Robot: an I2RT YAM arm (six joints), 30 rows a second.
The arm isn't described. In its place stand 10 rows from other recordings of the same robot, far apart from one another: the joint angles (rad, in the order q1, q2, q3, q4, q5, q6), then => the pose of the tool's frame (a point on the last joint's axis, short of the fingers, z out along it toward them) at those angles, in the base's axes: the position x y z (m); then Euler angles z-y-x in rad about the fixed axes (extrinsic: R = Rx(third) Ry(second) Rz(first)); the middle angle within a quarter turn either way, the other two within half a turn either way.
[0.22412 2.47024 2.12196 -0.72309 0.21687 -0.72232] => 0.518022, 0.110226, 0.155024, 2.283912, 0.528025, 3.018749
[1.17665 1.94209 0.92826 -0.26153 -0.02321 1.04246] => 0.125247, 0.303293, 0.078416, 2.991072, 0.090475, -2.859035
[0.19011 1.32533 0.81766 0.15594 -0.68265 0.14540] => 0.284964, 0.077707, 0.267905, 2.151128, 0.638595, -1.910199
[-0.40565 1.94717 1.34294 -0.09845 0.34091 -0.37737] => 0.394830, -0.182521, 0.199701, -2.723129, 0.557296, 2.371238
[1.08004 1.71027 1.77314 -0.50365 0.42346 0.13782] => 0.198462, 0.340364, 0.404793, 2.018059, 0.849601, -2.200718
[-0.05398 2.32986 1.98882 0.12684 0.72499 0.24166] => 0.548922, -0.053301, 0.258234, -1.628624, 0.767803, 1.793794
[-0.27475 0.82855 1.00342 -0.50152 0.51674 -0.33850] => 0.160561, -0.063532, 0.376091, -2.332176, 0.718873, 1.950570
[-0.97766 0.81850 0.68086 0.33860 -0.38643 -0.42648] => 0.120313, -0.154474, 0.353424, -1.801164, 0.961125, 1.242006
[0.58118 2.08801 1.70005 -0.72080 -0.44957 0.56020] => 0.365372, 0.258508, 0.210886, 2.981663, 0.097125, -2.514978
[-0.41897 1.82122 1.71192 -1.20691 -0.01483 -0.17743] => 0.331916, -0.147237, 0.296120, -2.890975, 0.238320, 3.049981
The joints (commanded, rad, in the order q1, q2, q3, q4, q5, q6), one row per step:
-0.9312, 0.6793, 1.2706, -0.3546, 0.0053, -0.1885
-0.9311, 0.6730, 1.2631, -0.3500, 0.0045, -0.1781
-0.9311, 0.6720, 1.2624, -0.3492, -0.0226, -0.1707
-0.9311, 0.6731, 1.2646, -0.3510, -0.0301, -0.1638
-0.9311, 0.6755, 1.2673, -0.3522, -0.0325, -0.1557
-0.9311, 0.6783, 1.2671, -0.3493, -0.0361, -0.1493
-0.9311, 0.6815, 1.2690, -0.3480, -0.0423, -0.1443
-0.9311, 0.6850, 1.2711, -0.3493, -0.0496, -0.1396
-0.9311, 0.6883, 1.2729, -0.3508, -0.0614, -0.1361
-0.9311, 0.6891, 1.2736, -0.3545, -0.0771, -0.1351
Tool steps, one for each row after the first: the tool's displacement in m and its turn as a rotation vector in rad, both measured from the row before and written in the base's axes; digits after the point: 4 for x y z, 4 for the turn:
-0.0005, 0.0007, -0.0011, 0.0032, -0.0100, 0.0033
0.0006, 0.0008, 0.0000, -0.0004, -0.0012, 0.0281
0.0002, 0.0002, 0.0003, 0.0036, -0.0034, 0.0089
0.0003, -0.0002, 0.0004, 0.0053, -0.0052, 0.0043
0.0007, -0.0007, 0.0001, 0.0035, -0.0041, 0.0050
0.0006, -0.0005, 0.0004, 0.0022, -0.0026, 0.0072
0.0007, -0.0006, 0.0002, 0.0040, -0.0005, 0.0082
0.0009, -0.0005, 0.0001, 0.0029, 0.0014, 0.0123
0.0006, 0.0002, -0.0003, 0.0015, 0.0044, 0.0155

